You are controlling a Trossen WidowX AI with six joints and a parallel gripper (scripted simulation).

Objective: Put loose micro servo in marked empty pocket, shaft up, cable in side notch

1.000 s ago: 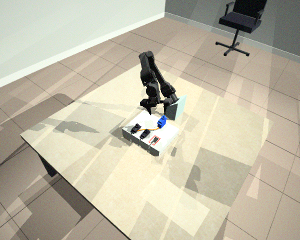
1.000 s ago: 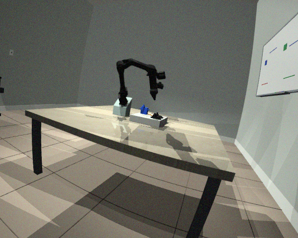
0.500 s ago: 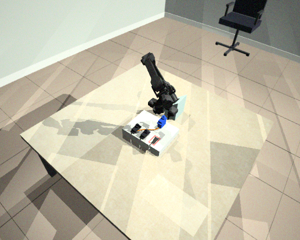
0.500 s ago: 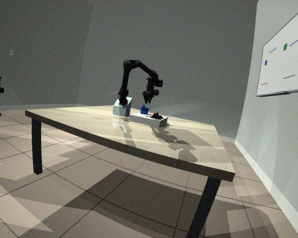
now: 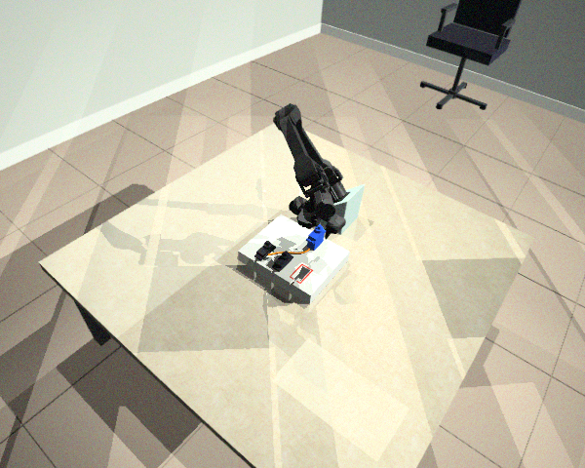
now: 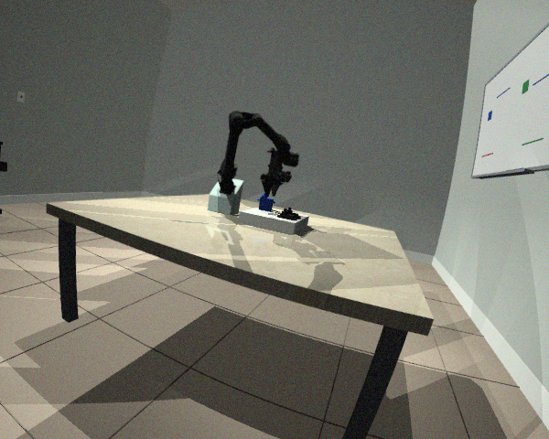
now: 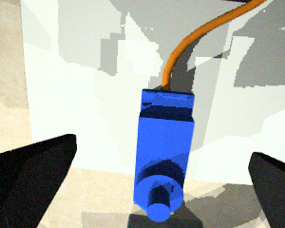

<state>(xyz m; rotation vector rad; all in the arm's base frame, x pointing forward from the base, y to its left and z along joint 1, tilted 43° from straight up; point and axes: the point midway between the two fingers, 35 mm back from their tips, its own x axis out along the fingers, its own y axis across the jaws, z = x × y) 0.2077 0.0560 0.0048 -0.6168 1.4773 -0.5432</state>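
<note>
Right now the white deck is 20 mm ahead of my gripper tip, 40 mm to the right of it and 90 mm below it.
</note>
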